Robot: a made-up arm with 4 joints.
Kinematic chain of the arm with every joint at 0, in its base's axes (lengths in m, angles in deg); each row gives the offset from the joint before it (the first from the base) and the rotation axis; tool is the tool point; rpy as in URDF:
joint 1: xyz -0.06 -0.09 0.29 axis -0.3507 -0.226 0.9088
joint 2: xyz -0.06 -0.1 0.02 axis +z
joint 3: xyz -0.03 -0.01 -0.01 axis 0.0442 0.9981 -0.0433
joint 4: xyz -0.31 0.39 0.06 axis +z
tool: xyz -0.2 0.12 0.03 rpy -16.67 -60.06 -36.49
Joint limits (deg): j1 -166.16..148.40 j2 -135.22..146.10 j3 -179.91..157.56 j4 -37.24..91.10
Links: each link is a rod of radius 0.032 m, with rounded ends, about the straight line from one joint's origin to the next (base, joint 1, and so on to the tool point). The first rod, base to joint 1, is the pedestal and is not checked.
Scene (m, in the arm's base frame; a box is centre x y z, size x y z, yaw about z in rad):
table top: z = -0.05
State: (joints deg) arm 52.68 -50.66 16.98 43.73
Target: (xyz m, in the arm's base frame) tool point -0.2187 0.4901 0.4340
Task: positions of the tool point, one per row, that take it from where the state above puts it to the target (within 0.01 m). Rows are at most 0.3 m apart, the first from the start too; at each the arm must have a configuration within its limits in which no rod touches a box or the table.
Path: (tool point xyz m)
1: -0.4349 0.3722 0.3792
2: -0.2187 0.4901 0.4340

